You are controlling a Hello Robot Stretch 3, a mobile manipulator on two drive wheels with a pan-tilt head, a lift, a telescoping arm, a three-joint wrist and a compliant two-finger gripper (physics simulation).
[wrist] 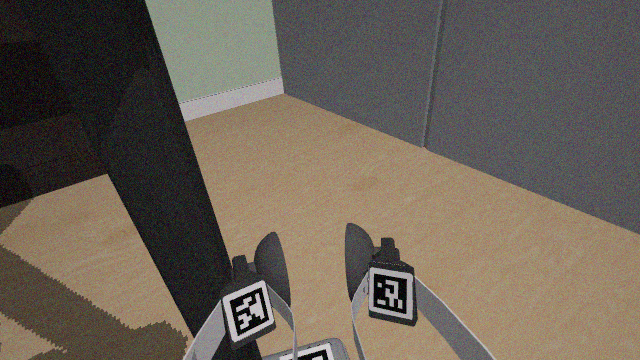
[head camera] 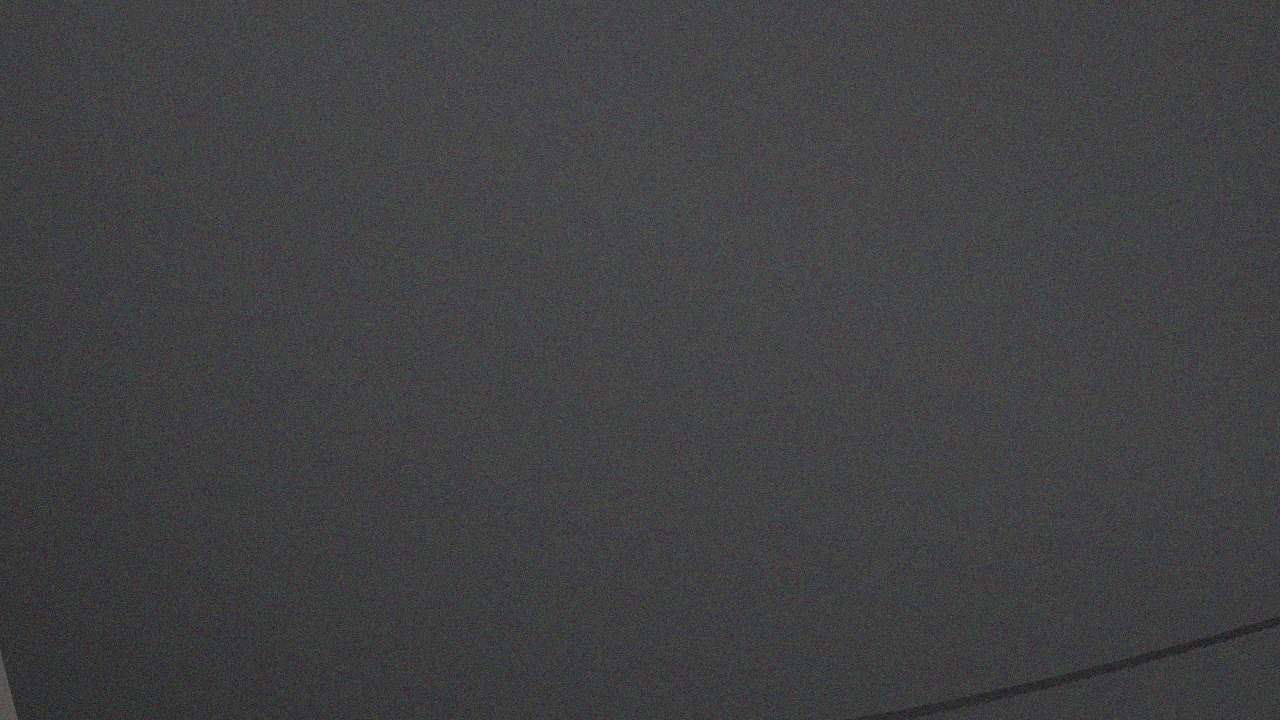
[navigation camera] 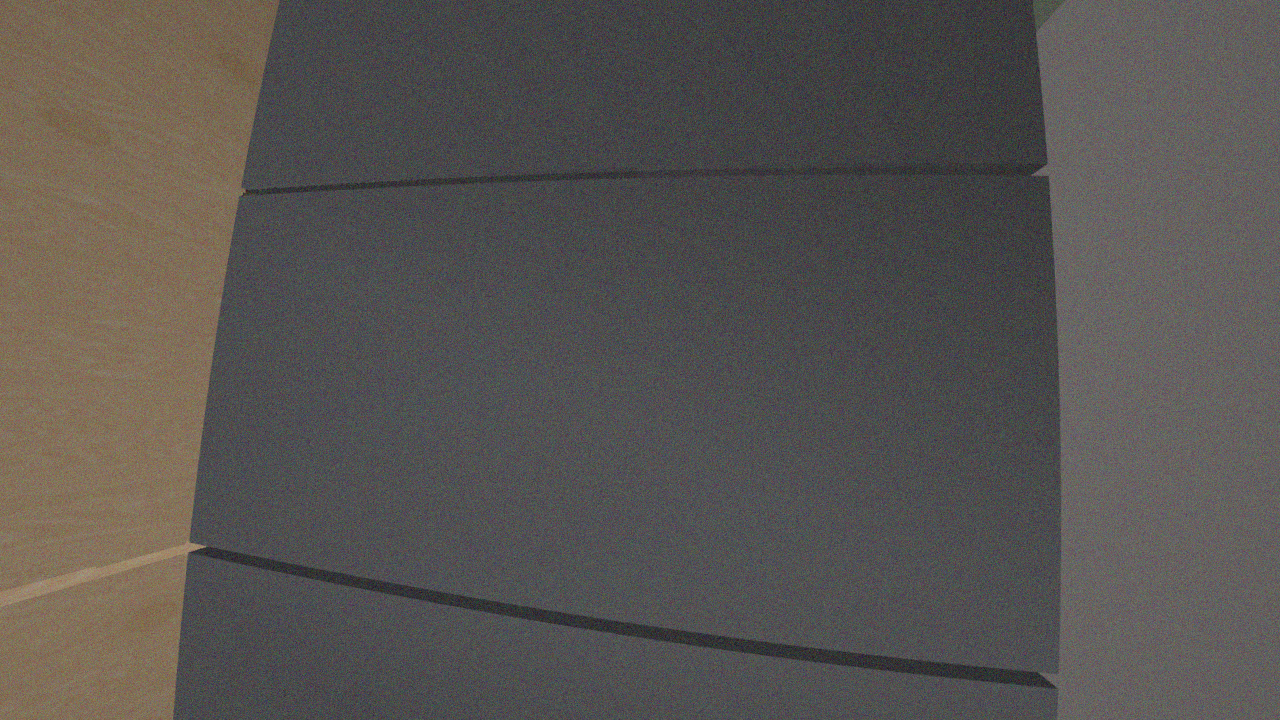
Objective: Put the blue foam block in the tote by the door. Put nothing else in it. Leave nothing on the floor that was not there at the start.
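Frame: origin at the robot's base, x ahead, y left, z up, level; millimetres.
Seen in the pictures: gripper, fingertip midpoint: (wrist: 314, 252).
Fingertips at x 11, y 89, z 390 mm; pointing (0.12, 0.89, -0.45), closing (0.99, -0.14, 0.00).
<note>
A point is followed by its place in that frame.
My gripper (wrist: 314, 252) @(x 11, y 89, z 390 mm) is open in the wrist view, with a gap between its two dark fingertips and wooden floor showing through it. No object shows between the fingers. The blue foam block does not show in the head, navigation or wrist view. The tote and the door do not show either.
Grey panels (head camera: 626, 358) @(x 715, y 427, z 1206 mm) (navigation camera: 626, 402) @(x 743, y 363, z 1105 mm) (wrist: 525, 90) @(x 650, y 577, z 260 mm) stand close by, with narrow dark seams. Wooden floor (navigation camera: 98, 313) @(x 496, y 378, z 1 mm) (wrist: 325, 165) @(x 191, y 826, z 0 mm) runs along their foot. A green wall (wrist: 215, 45) @(x -120, y 1552, z 296 mm) with a white baseboard (wrist: 235, 98) @(x -84, y 1553, z 43 mm) meets them. A black mast (wrist: 165, 165) @(x -57, y 116, z 448 mm) crosses the wrist view's left side.
</note>
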